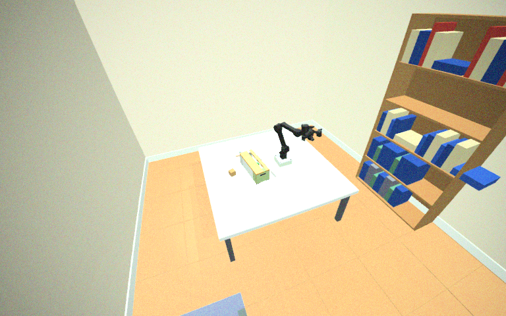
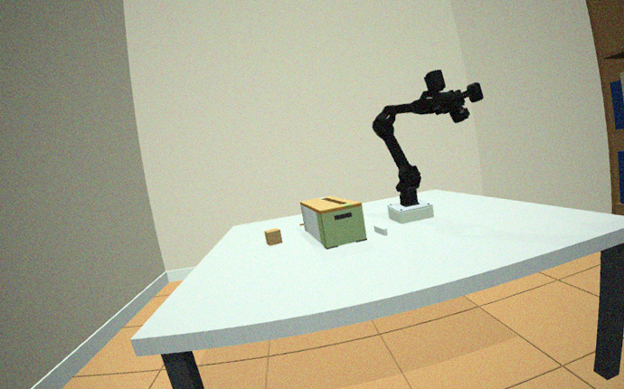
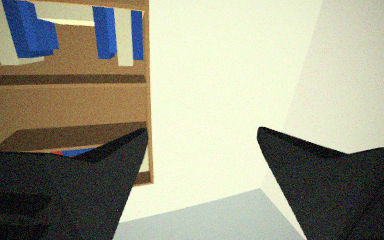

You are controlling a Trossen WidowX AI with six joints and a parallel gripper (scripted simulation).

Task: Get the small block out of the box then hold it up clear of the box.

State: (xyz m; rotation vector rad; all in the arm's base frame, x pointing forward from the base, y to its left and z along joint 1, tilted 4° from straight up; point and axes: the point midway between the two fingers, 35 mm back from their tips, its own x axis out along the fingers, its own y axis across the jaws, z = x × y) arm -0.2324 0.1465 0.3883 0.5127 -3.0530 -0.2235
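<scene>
Now: gripper tip 58 cm short of the green block, 35 cm above it and 11 cm to the left of it. The rest, counted from my gripper tip: box (57 cm ahead, 37 cm below, 14 cm to the right); tan cube (83 cm ahead, 41 cm below, 16 cm to the right).
</scene>
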